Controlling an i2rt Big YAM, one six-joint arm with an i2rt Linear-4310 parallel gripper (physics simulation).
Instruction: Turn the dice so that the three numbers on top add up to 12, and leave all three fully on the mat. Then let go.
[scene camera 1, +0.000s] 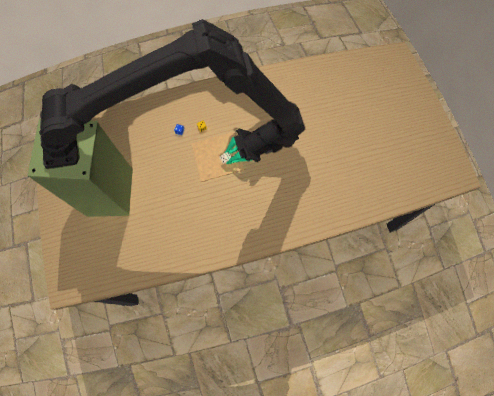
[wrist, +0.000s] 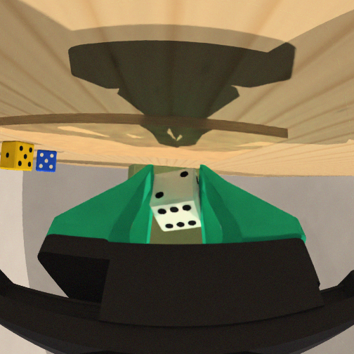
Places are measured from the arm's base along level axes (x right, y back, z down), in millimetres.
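Pixels of known places: gripper, fingertip midpoint: (scene camera 1: 225, 159); arm's base, link origin: (scene camera 1: 60, 145).
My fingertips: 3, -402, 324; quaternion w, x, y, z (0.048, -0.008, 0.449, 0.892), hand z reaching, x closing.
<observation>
Ahead of a thing's pixels: the offset from my fingertips to its middle, as dx, dy, dz. Level surfaces: height alone.
My gripper (scene camera 1: 228, 156) (wrist: 176, 173) is shut on the white die {+2, -1, -15} (scene camera 1: 225, 158) (wrist: 175, 202), which sits tilted between the green fingers over the mat {-26, +23, +18} (scene camera 1: 206, 167). In the wrist view the white die shows a two and a six. The yellow die {-143, +51, +8} (scene camera 1: 201, 126) (wrist: 17, 155) lies on the table off the mat, near its upper edge in the scene view; the wrist view shows its one and five. The blue die {-151, +126, +8} (scene camera 1: 179, 129) (wrist: 46, 160) lies left of the yellow die, also off the mat, with a five facing the wrist camera. Top numbers are too small to read surely.
The wooden table {dz +20} (scene camera 1: 350, 125) carries the dice and the mat. A green block (scene camera 1: 112, 175) under the arm's base stands at the left. The arm arches over the table's upper part, and its shadow falls across the mat's right side and the table.
</observation>
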